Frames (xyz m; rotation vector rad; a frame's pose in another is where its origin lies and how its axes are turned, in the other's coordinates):
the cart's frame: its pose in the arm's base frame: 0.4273 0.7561 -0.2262 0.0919 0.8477 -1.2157
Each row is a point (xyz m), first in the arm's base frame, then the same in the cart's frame.
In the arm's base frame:
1: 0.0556 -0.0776 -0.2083
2: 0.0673 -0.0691 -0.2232
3: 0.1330 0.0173 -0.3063
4: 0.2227 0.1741 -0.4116
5: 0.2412 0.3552 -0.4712
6: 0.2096 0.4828 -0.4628
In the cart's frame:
1: 0.6089 -0.6416 0.2259
2: 0.6125 -0.6230 0.2175
3: 0.6018 -0.5038 0.1515
4: 0.5517 -0.3290 0.0482
5: 0.4481 -0.2221 -0.0724
6: 0.3402 -0.2030 -0.1454

